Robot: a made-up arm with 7 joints.
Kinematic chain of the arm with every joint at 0, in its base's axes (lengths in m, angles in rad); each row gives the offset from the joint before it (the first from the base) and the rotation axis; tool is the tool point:
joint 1: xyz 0 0 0.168 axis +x
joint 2: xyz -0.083 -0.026 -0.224 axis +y
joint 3: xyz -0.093 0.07 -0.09 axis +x
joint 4: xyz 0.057 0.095 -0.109 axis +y
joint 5: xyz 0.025 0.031 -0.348 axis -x
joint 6: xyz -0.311 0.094 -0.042 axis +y
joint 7: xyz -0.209 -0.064 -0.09 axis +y
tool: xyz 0.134 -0.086 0
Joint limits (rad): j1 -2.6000..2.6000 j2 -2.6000..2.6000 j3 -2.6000..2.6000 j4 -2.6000..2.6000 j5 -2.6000..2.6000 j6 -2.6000..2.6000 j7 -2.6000..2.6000
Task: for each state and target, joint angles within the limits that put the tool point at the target. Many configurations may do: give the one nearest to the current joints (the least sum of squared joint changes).
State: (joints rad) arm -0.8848 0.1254 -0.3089 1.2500 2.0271 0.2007 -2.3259
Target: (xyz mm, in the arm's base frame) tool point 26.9 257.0 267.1
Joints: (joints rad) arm -0.7248 0.5717 0.0403 1.8120 2.0025 -0.0018 -2.4724
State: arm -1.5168 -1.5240 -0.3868 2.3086 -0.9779 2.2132 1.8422
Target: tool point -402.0 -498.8 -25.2
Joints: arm -1.4348 -1.6087 -0.4952 1.8673 -1.5084 1.8903 1.7808
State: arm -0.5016 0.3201 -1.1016 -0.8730 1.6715 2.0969 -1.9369
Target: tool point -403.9 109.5 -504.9
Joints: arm 0.1537 0.7451 -0.7092 -0.7947 1.4062 2.1541 -1.9745
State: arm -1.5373 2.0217 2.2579 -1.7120 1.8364 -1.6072 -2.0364
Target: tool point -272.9 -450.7 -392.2
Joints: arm -1.4392 2.0353 2.1084 -1.7437 1.4565 -1.3617 -2.1033
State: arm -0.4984 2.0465 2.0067 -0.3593 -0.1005 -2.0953 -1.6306
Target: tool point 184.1 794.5 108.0
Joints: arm 0.1199 2.0089 1.8172 -0.1998 -0.1503 -1.7926 -1.8094
